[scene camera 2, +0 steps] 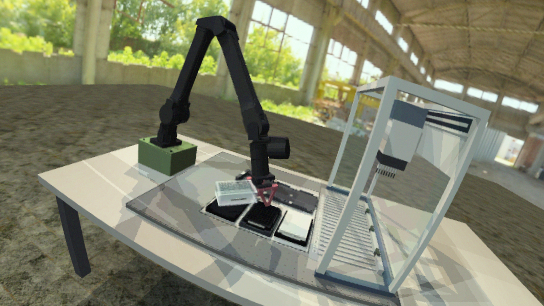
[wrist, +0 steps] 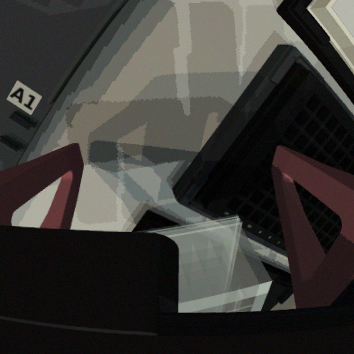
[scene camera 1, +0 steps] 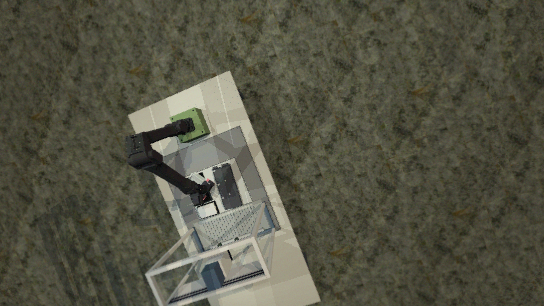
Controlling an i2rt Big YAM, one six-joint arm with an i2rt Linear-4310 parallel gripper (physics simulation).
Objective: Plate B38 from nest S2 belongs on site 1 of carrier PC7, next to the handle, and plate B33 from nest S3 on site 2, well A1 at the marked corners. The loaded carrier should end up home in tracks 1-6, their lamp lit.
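Places are measured from the arm's base along level axes (x ahead, y left, z up), in metres.
Pixels of known places: gripper, fingertip midpoint: (scene camera 2: 262, 201) (wrist: 176, 154) (scene camera 1: 210, 189); arm's base at its link origin: (scene camera 2: 165, 143) (scene camera 1: 185, 126).
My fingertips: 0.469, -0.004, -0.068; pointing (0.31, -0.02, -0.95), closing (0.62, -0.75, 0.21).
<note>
For each thing: its middle in the pictures, then the offset to it from my fingertips, as dx, dy, dz.
- dark carrier at the middle of its body: (scene camera 2: 278, 189) (scene camera 1: 227, 186) +0.014, +0.127, -0.001
- clear plate at the middle of its body: (wrist: 168, 327) (scene camera 2: 235, 192) (scene camera 1: 197, 181) -0.082, -0.056, +0.025
- left black nest at the middle of its body: (wrist: 194, 301) (scene camera 2: 229, 204) (scene camera 1: 195, 182) -0.082, -0.088, -0.007
- black plate at the middle of its body: (wrist: 317, 190) (scene camera 2: 262, 215) +0.034, -0.084, +0.003
- white plate at the middle of its body: (scene camera 2: 296, 224) (scene camera 1: 207, 210) +0.139, -0.064, +0.003
My gripper (scene camera 1: 206, 189) (scene camera 2: 262, 193) (wrist: 176, 154) is open and empty, low between the carrier and the nests. The dark carrier (scene camera 1: 227, 185) (scene camera 2: 296, 198) (wrist: 35, 45) lies flat behind the nests; an A1 label shows on it in the wrist view. A clear plate (scene camera 1: 198, 178) (scene camera 2: 235, 194) (wrist: 207, 265) sits askew over the left black nest (scene camera 2: 226, 210), close beside my gripper. A black plate (scene camera 2: 263, 216) (wrist: 322, 125) sits in the middle nest, and a white plate (scene camera 1: 207, 210) (scene camera 2: 296, 223) (wrist: 346, 11) in the right one. Plate and nest numbers are not readable.
A ribbed track deck (scene camera 1: 225, 226) (scene camera 2: 342, 227) lies right of the nests. Above it stands a white frame (scene camera 1: 150, 281) (scene camera 2: 350, 197) with a hanging pipetting head (scene camera 1: 213, 275) (scene camera 2: 401, 131). The arm's green base (scene camera 1: 201, 121) (scene camera 2: 167, 159) is at the far left in scene view 2.
</note>
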